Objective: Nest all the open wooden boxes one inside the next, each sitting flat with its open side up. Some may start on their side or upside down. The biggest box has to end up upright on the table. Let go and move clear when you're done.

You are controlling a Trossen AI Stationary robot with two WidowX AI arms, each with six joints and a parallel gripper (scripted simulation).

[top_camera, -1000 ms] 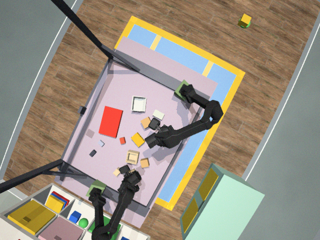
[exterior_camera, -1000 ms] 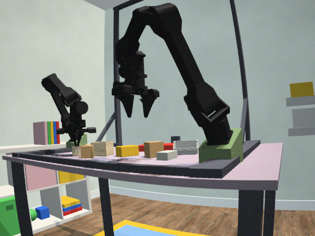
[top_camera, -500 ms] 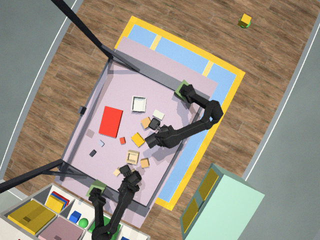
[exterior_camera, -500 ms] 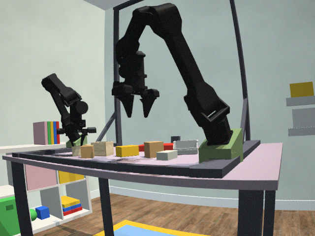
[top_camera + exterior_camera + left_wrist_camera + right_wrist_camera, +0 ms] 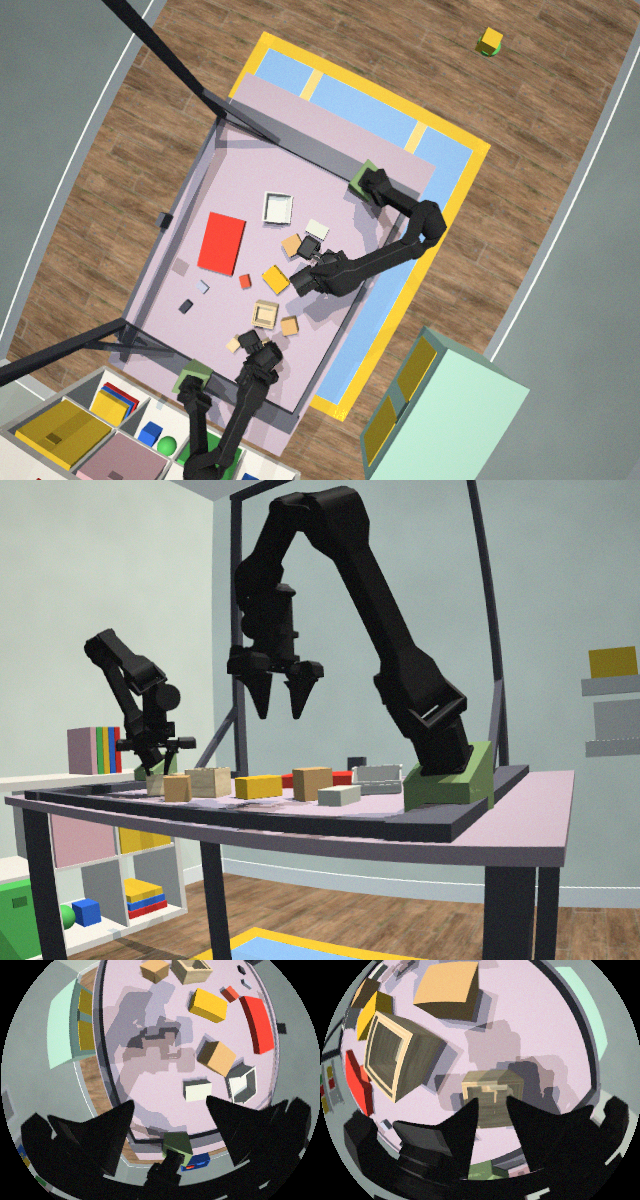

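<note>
Now: right hand 1 cm short of the tan box, 13 cm to the right of it and 4 cm above it. Also, from my right hand: pale block 14 cm behind, 44 cm to the left, 5 cm below; flat red slab 36 cm behind, 18 cm to the left, 5 cm below; red cube 21 cm behind, 14 cm to the left, 5 cm below.
</note>
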